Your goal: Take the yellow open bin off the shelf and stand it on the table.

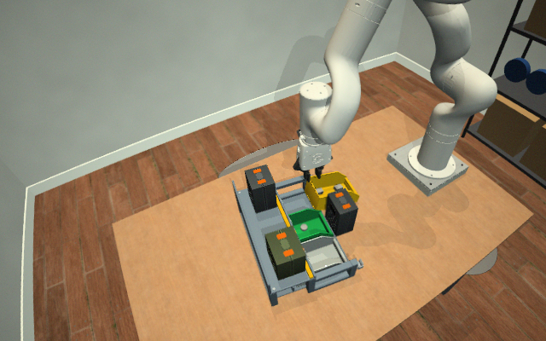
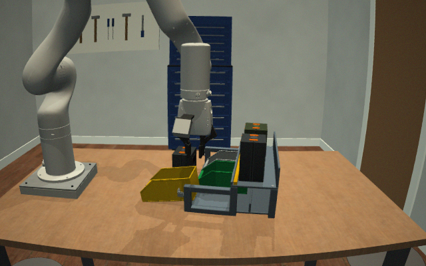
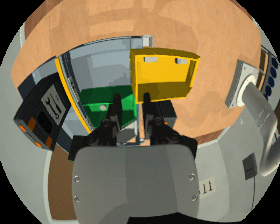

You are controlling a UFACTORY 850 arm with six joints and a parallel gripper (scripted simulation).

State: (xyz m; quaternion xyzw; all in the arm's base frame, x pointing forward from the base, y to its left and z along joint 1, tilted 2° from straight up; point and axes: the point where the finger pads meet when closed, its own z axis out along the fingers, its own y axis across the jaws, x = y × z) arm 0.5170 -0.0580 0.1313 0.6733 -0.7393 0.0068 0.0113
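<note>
Now: the yellow bin 80 mm behind my hand, 10 mm to the left of it and 120 mm below it. Round my hand: grey bin (100 mm ahead, 220 mm to the left, 130 mm below); olive box (200 mm ahead, 210 mm to the left, 20 mm below); green bin (90 mm ahead, 100 mm to the left, 130 mm below).
</note>
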